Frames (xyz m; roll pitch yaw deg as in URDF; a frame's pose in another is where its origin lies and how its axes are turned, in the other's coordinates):
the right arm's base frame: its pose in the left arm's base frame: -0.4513 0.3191 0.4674 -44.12 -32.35 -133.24
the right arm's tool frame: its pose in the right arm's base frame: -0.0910 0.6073 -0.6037 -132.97 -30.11 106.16
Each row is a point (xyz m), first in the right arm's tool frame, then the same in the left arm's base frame.
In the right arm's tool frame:
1: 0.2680 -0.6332 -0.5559
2: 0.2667 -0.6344 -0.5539
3: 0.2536 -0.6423 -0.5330
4: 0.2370 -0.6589 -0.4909
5: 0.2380 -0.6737 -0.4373
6: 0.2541 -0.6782 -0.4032
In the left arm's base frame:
1: -0.1041 -0.0124 0.3462
2: -0.1041 -0.0099 0.3454
3: -0.1079 0.0135 0.3348
4: -0.1076 0.0552 0.3106
5: -0.0948 0.0914 0.2704
6: -0.0784 0.1022 0.2379

